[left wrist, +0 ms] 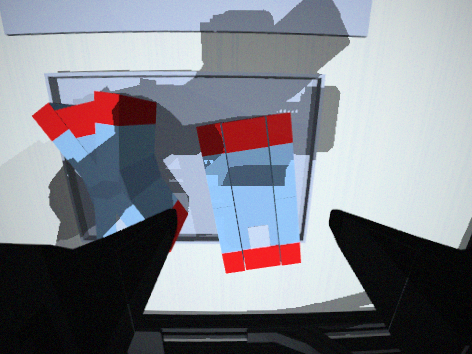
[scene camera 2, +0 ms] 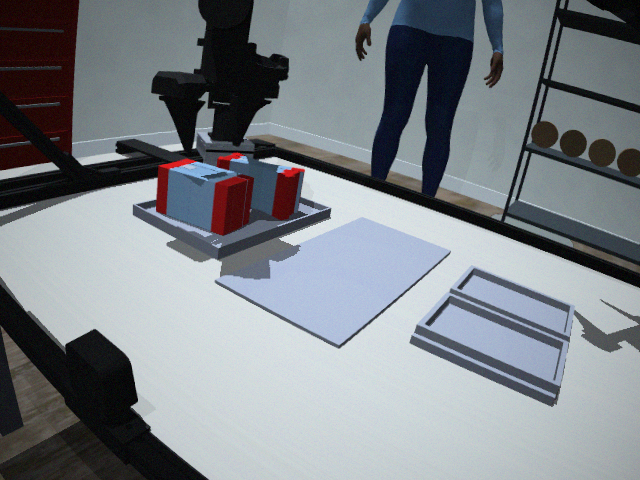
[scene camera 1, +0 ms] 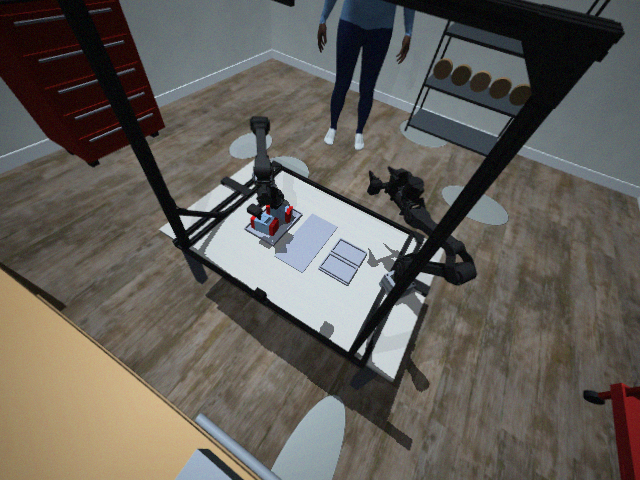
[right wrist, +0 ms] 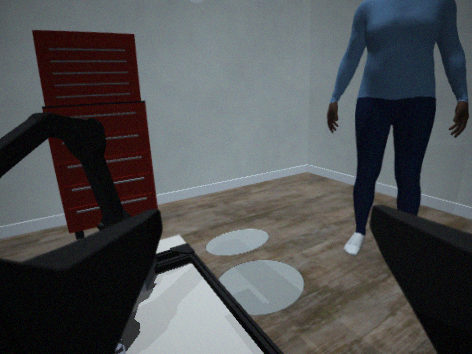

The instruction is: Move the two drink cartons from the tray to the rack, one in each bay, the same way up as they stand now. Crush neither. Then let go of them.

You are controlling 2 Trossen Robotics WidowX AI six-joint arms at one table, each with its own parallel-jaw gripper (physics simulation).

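Places are measured from the left arm's base along level axes (x ahead, y left, z up), in centimetres.
Where they show: left gripper, fingertip midpoint: (left wrist: 253,216) (scene camera 2: 212,148) (scene camera 1: 265,214); right gripper, fingertip midpoint: (scene camera 1: 378,169) (right wrist: 265,218); left arm's base at its link origin: (scene camera 2: 225,137).
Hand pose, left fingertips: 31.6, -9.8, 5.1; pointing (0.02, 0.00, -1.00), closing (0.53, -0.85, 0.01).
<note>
Each offset is from my left fingertips to the top centre of the thing, as dx, dy, dz. "*": to the spot under its first point. Level surfaces: height alone.
One blue-and-red drink carton @(-0.2, -0.6, -3.3) (scene camera 1: 264,224) (scene camera 2: 191,198) (left wrist: 255,205) stands straight-sided on the tray (scene camera 1: 256,234) (scene camera 2: 175,231) (left wrist: 82,85). The other carton @(* -2.6, +9.0, -4.2) (scene camera 1: 281,211) (scene camera 2: 261,187) (left wrist: 137,155) stands beside it, behind it in scene camera 2; its sides are pinched inward at the middle. My left gripper (scene camera 1: 266,208) (scene camera 2: 212,146) (left wrist: 253,216) is open and empty above the tray, with the straight-sided carton showing between its fingertips in the left wrist view. My right gripper (scene camera 1: 380,174) (right wrist: 265,218) is open and empty, raised far from the tray. The two-bay rack @(+32.3, +27.0, -8.7) (scene camera 1: 344,259) (scene camera 2: 485,364) holds no carton.
A flat grey-blue mat @(dz -10.3) (scene camera 1: 307,242) (scene camera 2: 336,279) (left wrist: 100,15) lies between tray and rack. A black frame (scene camera 1: 222,272) (scene camera 2: 361,191) edges the table @(dz -10.7) (scene camera 1: 289,294) (scene camera 2: 310,403). A black block (scene camera 2: 100,361) sits on the front frame bar. A person (scene camera 1: 361,67) (scene camera 2: 434,93) (right wrist: 395,125) stands behind the table.
</note>
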